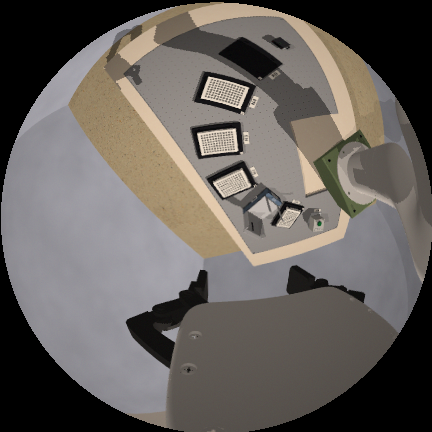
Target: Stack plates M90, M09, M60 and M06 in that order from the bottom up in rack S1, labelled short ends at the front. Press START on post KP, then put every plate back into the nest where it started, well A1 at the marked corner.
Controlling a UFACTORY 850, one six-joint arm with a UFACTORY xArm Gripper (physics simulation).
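My gripper (249,282) is open with nothing between its fingers, which show beyond the table's near edge. Three white well plates (226,92) (218,141) (232,183) sit in black nests in a curved row. A fourth white plate (289,216) sits in a black nest right of the rack. Labels beside the nests are too small to read. The rack (255,225), grey with blue parts, stands between the third and fourth plates; whether it holds a plate cannot be told. A small pale post (317,223) with a green button stands right of the fourth plate.
A black rectangular nest (251,58) with no white plate lies at the top, and a small dark box (281,43) is beyond it. The arm's green base block (327,165) stands at the right. A pale border (295,243) edges the grey perforated table top (175,95).
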